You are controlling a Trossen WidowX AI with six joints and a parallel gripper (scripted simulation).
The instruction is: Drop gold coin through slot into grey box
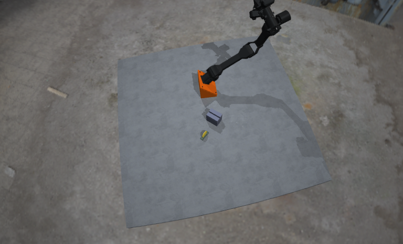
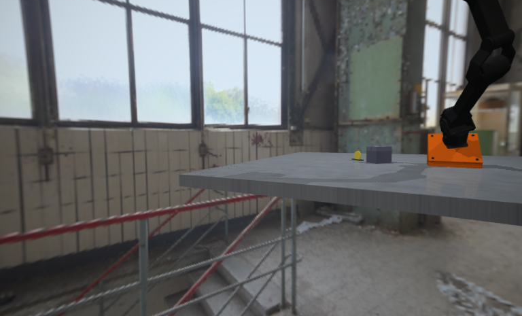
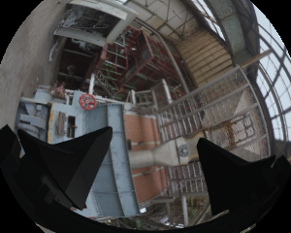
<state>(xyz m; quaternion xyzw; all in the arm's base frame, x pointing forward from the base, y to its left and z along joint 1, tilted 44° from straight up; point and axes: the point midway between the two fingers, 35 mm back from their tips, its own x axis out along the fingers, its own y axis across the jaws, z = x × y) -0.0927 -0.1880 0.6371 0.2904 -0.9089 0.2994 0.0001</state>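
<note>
The gold coin lies 380 mm ahead of my gripper tip, 400 mm to the right of it and 690 mm below it.
</note>
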